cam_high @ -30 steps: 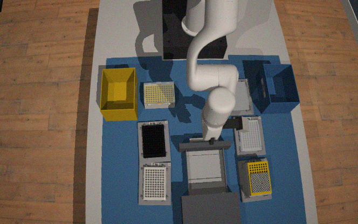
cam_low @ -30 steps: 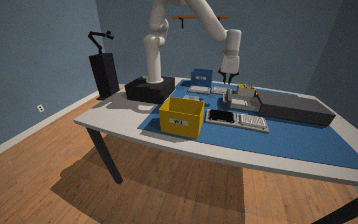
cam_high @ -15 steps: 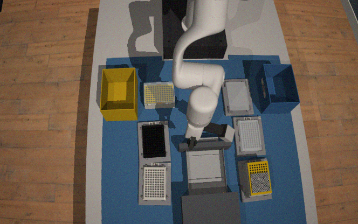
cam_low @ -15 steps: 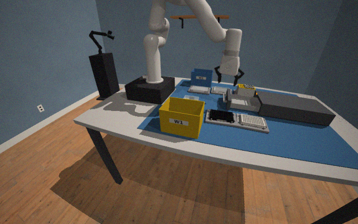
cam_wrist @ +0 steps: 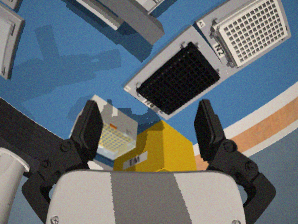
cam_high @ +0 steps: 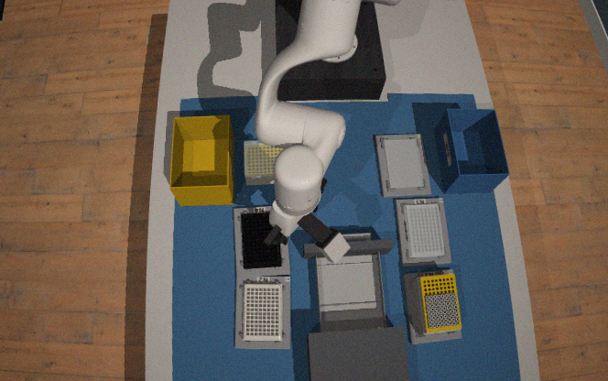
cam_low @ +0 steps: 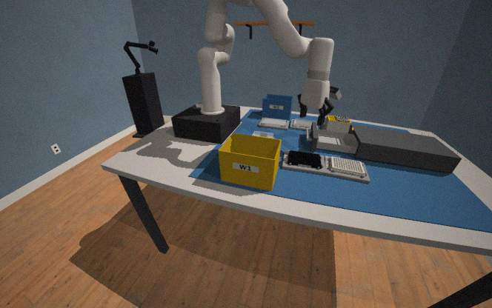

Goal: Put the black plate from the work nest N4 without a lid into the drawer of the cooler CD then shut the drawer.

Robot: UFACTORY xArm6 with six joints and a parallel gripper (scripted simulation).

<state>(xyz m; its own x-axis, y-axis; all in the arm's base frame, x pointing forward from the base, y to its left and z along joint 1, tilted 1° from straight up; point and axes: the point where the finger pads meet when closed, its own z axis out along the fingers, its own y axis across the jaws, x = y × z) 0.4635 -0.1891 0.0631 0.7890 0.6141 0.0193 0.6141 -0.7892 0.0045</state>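
Right now the black plate is 140 mm below my hand, 70 mm to the right of it and 10 mm behind it. From my hand the other things lie so: blue bin: 470 mm to the left, 120 mm below, 120 mm behind; yellow bin W1: 210 mm behind, 170 mm to the right, 120 mm below; cooler drawer: 160 mm ahead, 130 mm below, 90 mm to the left.
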